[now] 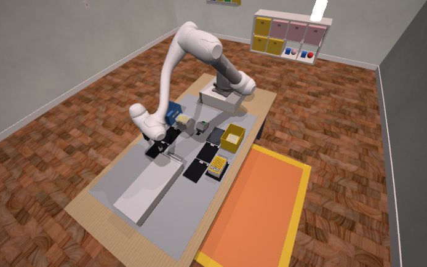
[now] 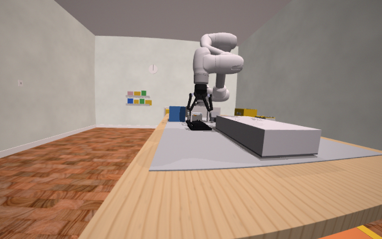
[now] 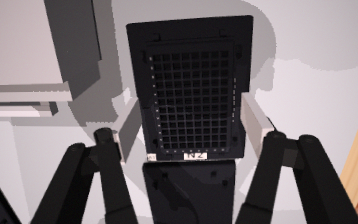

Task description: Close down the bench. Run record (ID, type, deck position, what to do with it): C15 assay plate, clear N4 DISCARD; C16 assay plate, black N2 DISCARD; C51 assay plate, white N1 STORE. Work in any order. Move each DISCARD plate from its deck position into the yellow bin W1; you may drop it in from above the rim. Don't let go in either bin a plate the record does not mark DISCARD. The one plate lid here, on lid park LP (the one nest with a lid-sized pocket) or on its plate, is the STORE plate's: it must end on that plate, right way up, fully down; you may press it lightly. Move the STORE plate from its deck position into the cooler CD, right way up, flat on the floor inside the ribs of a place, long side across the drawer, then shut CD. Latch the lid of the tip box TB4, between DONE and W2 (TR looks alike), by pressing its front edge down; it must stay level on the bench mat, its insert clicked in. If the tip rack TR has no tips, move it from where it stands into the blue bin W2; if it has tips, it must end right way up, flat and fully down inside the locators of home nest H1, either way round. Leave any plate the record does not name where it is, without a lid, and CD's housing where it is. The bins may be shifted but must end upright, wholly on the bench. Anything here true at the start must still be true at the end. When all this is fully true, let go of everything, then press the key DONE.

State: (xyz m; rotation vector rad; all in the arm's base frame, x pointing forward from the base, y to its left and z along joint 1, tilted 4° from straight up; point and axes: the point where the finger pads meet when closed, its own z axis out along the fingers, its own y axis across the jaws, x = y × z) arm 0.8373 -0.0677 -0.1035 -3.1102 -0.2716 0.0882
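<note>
Right now the black assay plate is 4 cm below my hand. Round my hand: plate lid (9 cm ahead, 21 cm to the left, 3 cm below); black nest N4 (17 cm behind, 2 cm to the right, 6 cm below); white plate (9 cm ahead, 21 cm to the left, 4 cm below).
</note>
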